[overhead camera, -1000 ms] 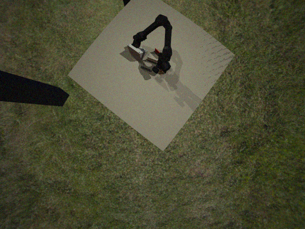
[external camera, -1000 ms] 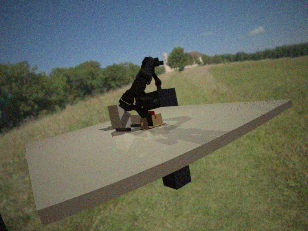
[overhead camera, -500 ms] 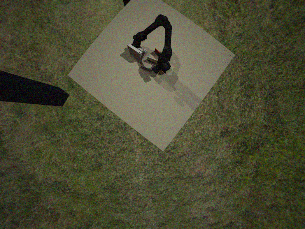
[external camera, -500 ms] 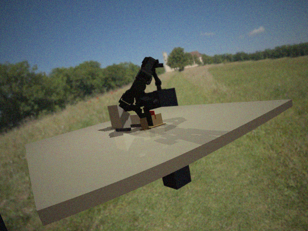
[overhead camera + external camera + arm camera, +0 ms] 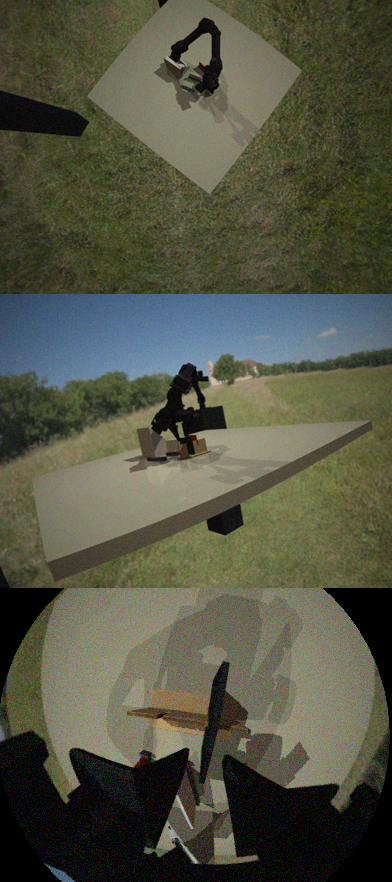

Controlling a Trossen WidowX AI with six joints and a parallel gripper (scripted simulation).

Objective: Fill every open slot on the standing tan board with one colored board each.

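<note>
The tan board lies 3 cm ahead of my gripper tip, 2 cm to the left of it and 5 cm below it. From my gripper tip the other things lie so: dark board (3 cm ahead, 3 cm below); red board (10 cm behind, 12 cm to the left, 4 cm below).
</note>
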